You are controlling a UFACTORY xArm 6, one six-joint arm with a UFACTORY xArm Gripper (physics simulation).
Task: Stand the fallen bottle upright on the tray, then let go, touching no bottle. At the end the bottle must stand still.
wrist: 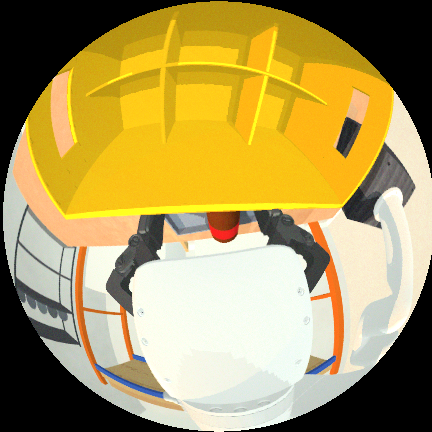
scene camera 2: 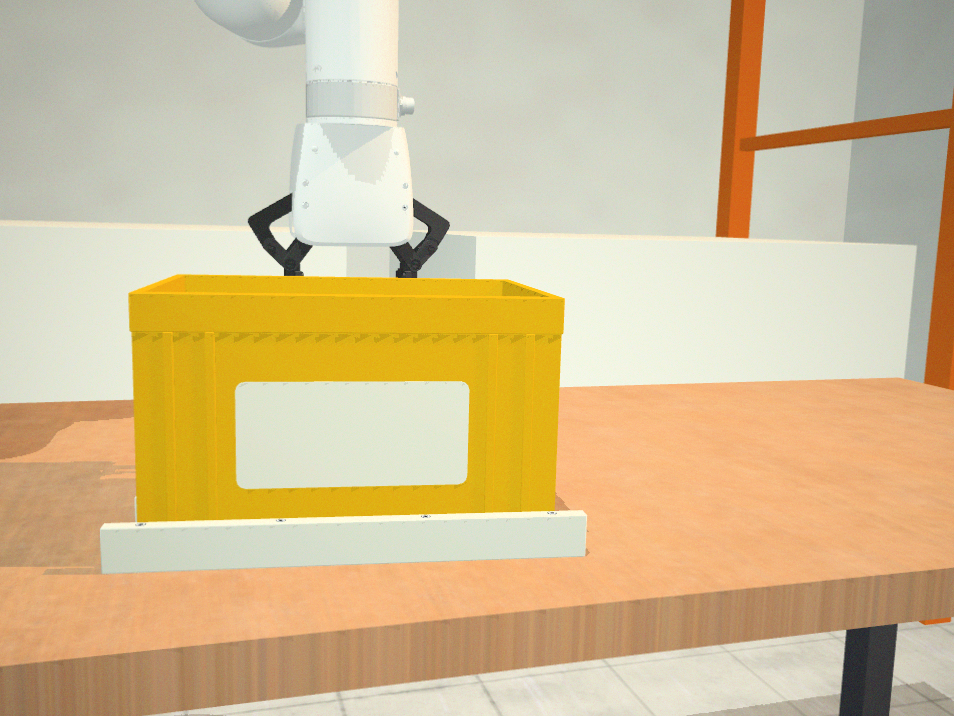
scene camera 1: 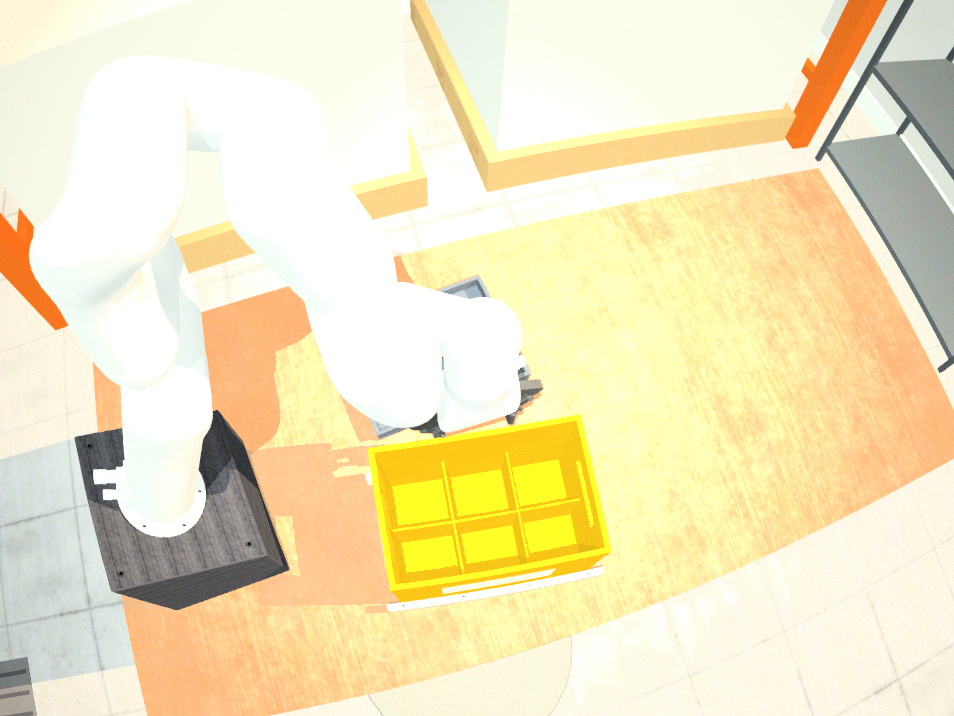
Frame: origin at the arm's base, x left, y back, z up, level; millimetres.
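Seen in the pictures: gripper, fingertip midpoint: (scene camera 1: pixel 474 424); arm's base, link origin: (wrist: pixel 388 204) (scene camera 1: pixel 160 492).
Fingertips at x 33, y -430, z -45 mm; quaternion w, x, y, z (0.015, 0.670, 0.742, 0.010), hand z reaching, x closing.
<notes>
Pixels of each thing's middle, then the offset from my fingertips to it. "spot": a spot on its surface instead.
- brown bottle with a red band, body centre: (wrist: pixel 222 213) dx +170, dy +48, dz -98 mm
- grey tray, surface spot: (scene camera 1: pixel 466 288) (wrist: pixel 183 228) spot: dx +279, dy -53, dz -132 mm
- tall yellow crate, body centre: (scene camera 2: pixel 350 401) (wrist: pixel 216 64) (scene camera 1: pixel 485 517) dx -115, dy +8, dz -52 mm
- white rail, body centre: (scene camera 2: pixel 354 540) (scene camera 1: pixel 496 592) dx -214, dy +12, dz -125 mm
The brown bottle with a red band (wrist: pixel 223 229) shows in the wrist view, with its red base end toward the gripper body. Its neck end is hidden behind the crate wall, so its tilt is hard to tell. It does not show in either scene view. The grey tray (scene camera 1: pixel 466 288) (wrist: pixel 180 226) is mostly hidden under the arm and behind the crate. My gripper (scene camera 2: pixel 349 273) (wrist: pixel 205 194) is open, low over the tray beside the crate. Its fingers stand wide on either side of the bottle in the wrist view, with gaps; the fingertips are hidden behind the crate.
A tall yellow crate (scene camera 1: pixel 490 583) (scene camera 2: pixel 346 314) (wrist: pixel 205 172) with divider walls stands close beside the gripper and tray. A white rail (scene camera 1: pixel 495 590) (scene camera 2: pixel 343 541) runs along its front. The arm's dark pedestal (scene camera 1: pixel 181 574) (wrist: pixel 396 169) stands at the left in scene camera 1.
</notes>
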